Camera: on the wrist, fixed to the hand. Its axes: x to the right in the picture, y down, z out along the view.
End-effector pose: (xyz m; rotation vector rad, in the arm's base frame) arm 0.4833 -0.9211 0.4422 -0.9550 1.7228 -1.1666
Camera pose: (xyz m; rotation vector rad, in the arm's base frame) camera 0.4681 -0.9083 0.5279 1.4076 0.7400 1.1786
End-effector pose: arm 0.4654 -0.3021 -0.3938 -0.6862 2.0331 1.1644
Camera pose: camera 0.5238 -0.3675 -0.4007 -2.1879 -0.4679 -1.0422
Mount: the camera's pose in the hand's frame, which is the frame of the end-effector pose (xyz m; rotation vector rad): -0.0243 -0.0757 -0.0376 0.0990 0.4984 -3.0684
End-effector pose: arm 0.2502 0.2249 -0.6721 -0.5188 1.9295 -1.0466
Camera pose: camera 0.2291 0.2166 -0.5871 1.6391 0.3291 1.1664
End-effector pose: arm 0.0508 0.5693 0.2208 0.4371 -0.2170 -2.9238
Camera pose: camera 0.0735 0.6433 0.1791 -0.4752 -0.2567 0.1559
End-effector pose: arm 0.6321 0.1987 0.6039 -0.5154 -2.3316 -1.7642
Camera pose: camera 0.6237 0.1405 0.5385 -2.1412 0.4643 0.2401
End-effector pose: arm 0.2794 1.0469 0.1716 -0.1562 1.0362 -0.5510
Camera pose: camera 0.2109 0.9994 0.1996 1.0910 -0.1571 2.2352
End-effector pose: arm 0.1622 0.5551 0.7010 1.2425 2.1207 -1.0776
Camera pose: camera 0.1083 0.5511 0.7704 1.6357 -1.1528 0.4370
